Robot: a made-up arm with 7 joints. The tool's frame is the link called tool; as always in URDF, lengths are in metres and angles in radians. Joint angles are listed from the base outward.
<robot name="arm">
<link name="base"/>
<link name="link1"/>
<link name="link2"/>
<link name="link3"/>
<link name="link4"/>
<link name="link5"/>
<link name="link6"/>
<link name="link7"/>
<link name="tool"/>
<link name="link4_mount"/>
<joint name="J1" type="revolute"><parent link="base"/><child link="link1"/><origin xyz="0.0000 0.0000 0.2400" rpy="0.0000 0.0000 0.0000"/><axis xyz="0 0 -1"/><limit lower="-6.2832" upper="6.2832"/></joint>
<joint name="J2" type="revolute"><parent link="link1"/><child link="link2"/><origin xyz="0.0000 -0.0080 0.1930" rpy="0.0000 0.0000 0.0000"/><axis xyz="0 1 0"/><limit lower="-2.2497" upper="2.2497"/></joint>
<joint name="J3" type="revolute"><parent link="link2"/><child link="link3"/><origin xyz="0.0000 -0.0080 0.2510" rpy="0.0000 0.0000 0.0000"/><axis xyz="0 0 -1"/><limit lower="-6.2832" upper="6.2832"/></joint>
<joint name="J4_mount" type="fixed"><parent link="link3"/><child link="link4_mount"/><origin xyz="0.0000 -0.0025 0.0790" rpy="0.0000 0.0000 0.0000"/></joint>
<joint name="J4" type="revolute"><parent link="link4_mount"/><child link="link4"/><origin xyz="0.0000 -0.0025 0.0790" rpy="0.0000 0.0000 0.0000"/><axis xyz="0 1 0"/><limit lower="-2.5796" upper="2.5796"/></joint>
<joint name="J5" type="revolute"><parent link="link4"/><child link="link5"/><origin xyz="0.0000 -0.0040 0.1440" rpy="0.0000 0.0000 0.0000"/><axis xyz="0 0 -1"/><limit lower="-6.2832" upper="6.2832"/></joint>
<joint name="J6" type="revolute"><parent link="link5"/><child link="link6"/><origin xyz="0.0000 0.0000 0.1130" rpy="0.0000 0.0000 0.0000"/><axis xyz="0 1 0"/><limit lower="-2.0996" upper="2.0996"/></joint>
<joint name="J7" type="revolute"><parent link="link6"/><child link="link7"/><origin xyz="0.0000 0.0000 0.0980" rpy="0.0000 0.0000 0.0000"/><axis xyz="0 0 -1"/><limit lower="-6.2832" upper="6.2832"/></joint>
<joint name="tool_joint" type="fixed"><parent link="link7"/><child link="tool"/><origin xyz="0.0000 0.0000 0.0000" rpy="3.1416 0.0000 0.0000"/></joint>
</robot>
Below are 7 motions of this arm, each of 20 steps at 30 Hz.
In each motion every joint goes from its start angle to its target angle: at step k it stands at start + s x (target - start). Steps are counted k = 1, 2, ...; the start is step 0. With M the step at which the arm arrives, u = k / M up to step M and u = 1 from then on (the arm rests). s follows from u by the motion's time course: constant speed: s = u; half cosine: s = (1 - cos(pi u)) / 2; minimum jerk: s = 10 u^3 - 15 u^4 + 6 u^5.
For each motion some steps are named. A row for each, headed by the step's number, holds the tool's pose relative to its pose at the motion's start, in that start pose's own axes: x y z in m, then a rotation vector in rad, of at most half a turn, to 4 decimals.
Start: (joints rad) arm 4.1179 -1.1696 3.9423 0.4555 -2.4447 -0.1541 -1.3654
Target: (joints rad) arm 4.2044 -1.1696 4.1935 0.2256 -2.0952 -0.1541 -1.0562
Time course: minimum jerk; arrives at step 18
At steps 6, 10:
6: 0.0195 -0.0076 -0.0022 -0.0132 -0.0674 0.1786
10: 0.0534 -0.0174 -0.0029 -0.0535 -0.1854 0.5187

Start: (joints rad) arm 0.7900 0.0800 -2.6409 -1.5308 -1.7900 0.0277 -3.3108
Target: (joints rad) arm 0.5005 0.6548 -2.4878 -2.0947 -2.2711 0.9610 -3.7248
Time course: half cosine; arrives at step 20
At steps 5, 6, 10, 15, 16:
5: -0.0111 0.0606 -0.0232 0.1212 0.1837 -0.0701
6: -0.0162 0.0852 -0.0291 0.1654 0.2640 -0.0904
10: -0.0449 0.1980 -0.0290 0.3257 0.6949 -0.1188
15: -0.0791 0.2963 0.0223 0.3548 1.2509 0.0045
16: -0.0830 0.3061 0.0327 0.3414 1.3302 0.0358

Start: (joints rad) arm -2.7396 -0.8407 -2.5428 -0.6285 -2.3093 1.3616 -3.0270
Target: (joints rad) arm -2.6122 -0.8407 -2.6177 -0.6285 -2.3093 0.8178 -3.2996
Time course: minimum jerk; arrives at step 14
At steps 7, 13, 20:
7: 0.0292 -0.0014 0.0334 -0.0402 -0.3096 -0.1255
13: 0.0548 0.0005 0.0750 -0.0356 -0.6217 -0.2348
20: 0.0550 0.0005 0.0753 -0.0354 -0.6237 -0.2355

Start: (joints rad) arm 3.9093 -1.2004 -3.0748 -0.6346 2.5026 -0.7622 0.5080
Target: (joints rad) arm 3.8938 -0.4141 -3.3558 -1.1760 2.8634 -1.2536 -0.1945
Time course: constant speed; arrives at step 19
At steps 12, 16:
12: 0.3356 0.0418 0.2476 -0.0075 -0.4930 -0.1430
16: 0.3982 0.0658 0.3625 0.0092 -0.6637 -0.2203

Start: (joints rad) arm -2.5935 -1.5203 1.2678 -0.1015 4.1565 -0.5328 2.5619
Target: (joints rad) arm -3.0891 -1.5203 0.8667 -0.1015 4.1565 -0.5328 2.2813
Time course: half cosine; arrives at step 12
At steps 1, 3, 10, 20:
1: 0.0064 -0.0011 -0.0018 -0.0028 -0.0102 -0.0082
3: 0.0554 -0.0086 -0.0136 -0.0204 -0.0886 -0.0709
10: 0.3612 -0.0348 -0.0148 0.0038 -0.5748 -0.4625
20: 0.3869 -0.0354 -0.0093 0.0165 -0.6157 -0.4959

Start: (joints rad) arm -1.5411 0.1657 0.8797 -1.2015 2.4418 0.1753 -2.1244
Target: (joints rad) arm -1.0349 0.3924 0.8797 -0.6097 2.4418 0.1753 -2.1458
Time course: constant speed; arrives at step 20
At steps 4, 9, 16, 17, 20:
4: 0.0440 -0.0560 0.0313 -0.1474 -0.1193 0.0208
9: 0.1003 -0.1129 0.0895 -0.3280 -0.2718 0.0679
16: 0.1781 -0.1573 0.1993 -0.5695 -0.4900 0.1728
17: 0.1888 -0.1596 0.2169 -0.6026 -0.5216 0.1915
20: 0.2196 -0.1599 0.2716 -0.6992 -0.6165 0.2530

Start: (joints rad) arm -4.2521 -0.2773 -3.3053 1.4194 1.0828 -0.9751 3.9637
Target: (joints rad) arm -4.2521 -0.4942 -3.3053 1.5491 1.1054 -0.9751 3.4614
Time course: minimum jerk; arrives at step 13
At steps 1, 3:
1: 0.0000 0.0006 0.0000 0.0009 0.0000 -0.0031
3: -0.0008 0.0132 0.0003 0.0193 0.0001 -0.0639

